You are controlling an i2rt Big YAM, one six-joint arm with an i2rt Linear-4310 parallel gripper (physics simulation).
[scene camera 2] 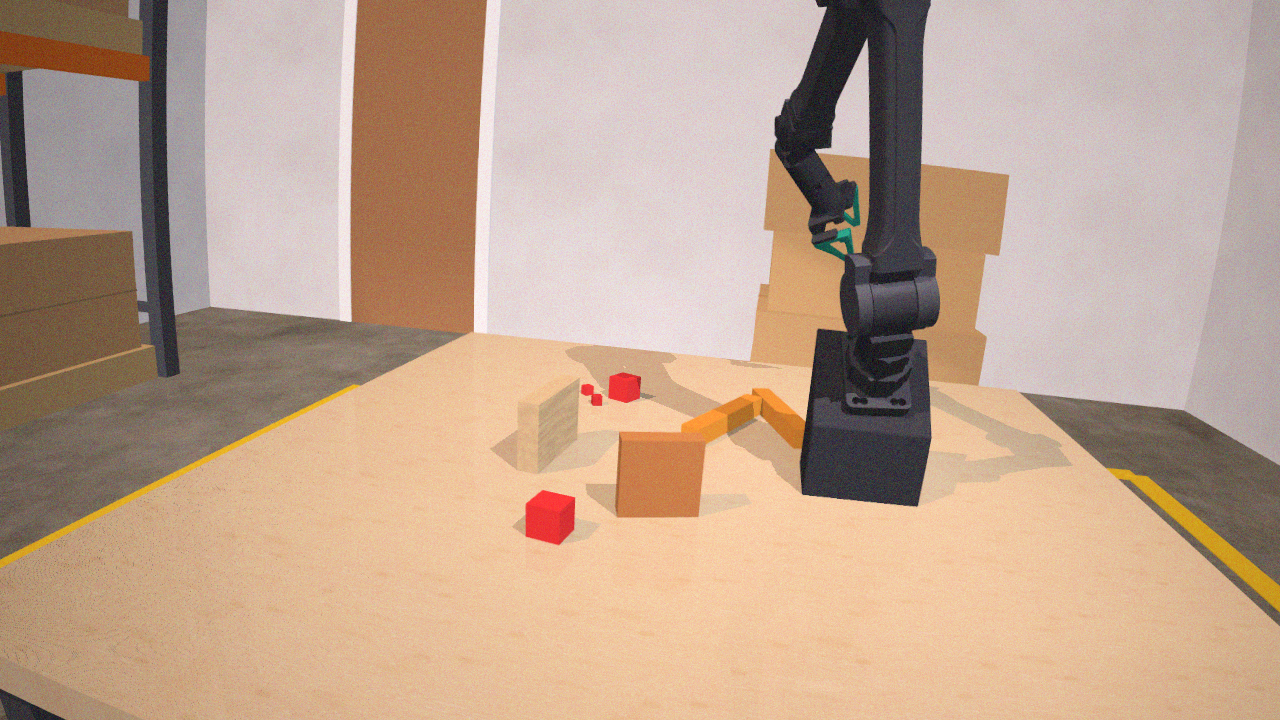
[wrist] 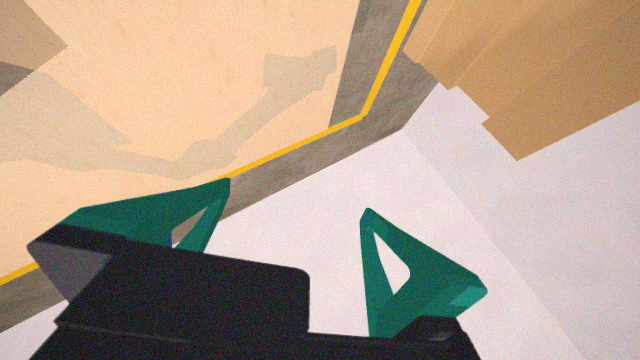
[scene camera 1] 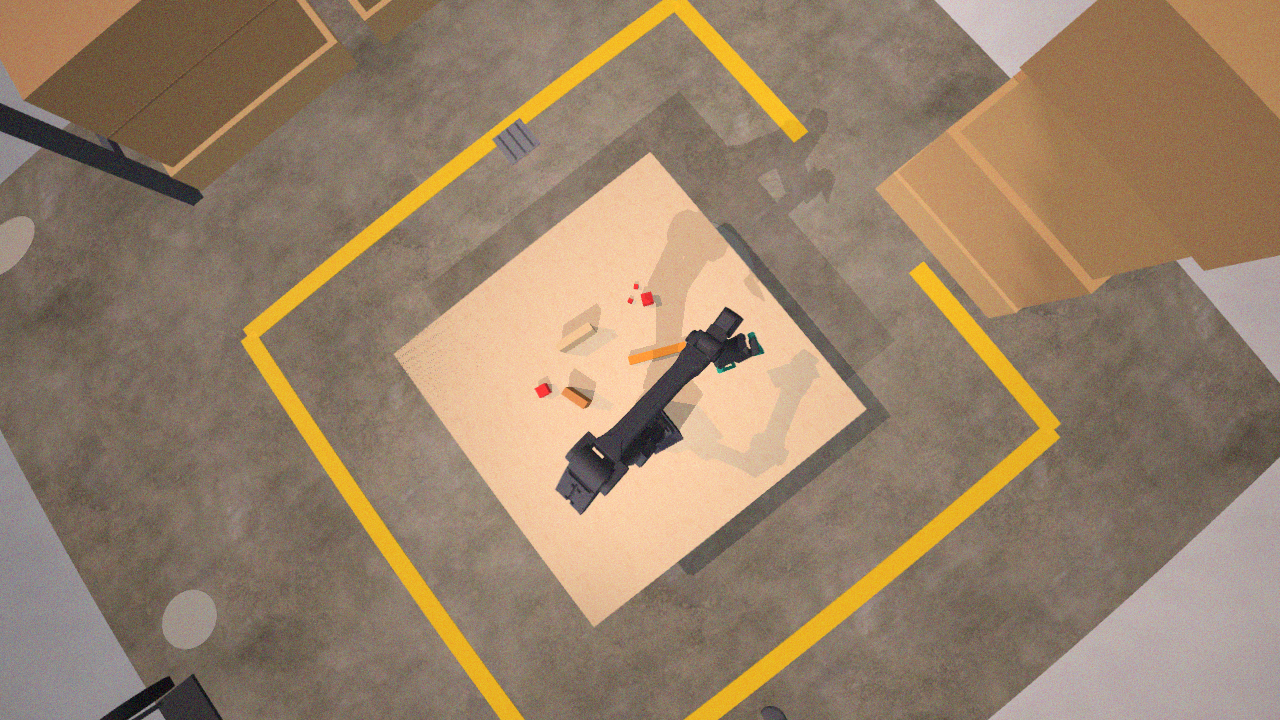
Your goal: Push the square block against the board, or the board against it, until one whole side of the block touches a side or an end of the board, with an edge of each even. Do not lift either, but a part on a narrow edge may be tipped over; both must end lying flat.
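Places are measured from the arm's base along level axes (x ahead, y left, z up), in millimetres.
Pixels of known places: gripper, fingertip midpoint: [scene camera 2: 854,243] [wrist: 300,200] [scene camera 1: 749,358]; arm's base, link origin: [scene camera 2: 873,375] [scene camera 1: 656,428].
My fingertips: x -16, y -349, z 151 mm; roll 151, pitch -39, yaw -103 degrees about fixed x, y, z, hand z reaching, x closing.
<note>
Ahead of a thing's pixels: the offset from my fingertips to its top centre.
The square block @(498 mm left, 281 mm ahead, 209 mm down) [scene camera 1: 575,396] [scene camera 2: 660,474] is orange-brown and stands upright on a narrow edge, its square face towards scene camera 2. The board @(356 mm left, 448 mm ahead, 209 mm down) [scene camera 1: 577,336] [scene camera 2: 556,426] is pale wood and stands on a narrow long edge, apart from the block, behind and left of it in the scene camera 2 view. My gripper [scene camera 1: 742,355] [scene camera 2: 854,240] [wrist: 300,200] has green fingers, is open and empty, and hangs high above the table, well away from both parts. Neither part shows in the wrist view.
A red cube @(583 mm left, 390 mm ahead, 265 mm down) [scene camera 1: 542,390] [scene camera 2: 549,517] lies near the block. Another red cube @(59 mm left, 384 mm ahead, 265 mm down) [scene camera 1: 647,299] [scene camera 2: 623,387] and two tiny red cubes lie beyond the board. Orange bars @(170 mm left, 206 mm ahead, 274 mm down) [scene camera 1: 656,353] [scene camera 2: 720,418] form an angle beside the black arm base [scene camera 2: 864,456]. Cardboard boxes [scene camera 1: 1074,179] stand off the table.
</note>
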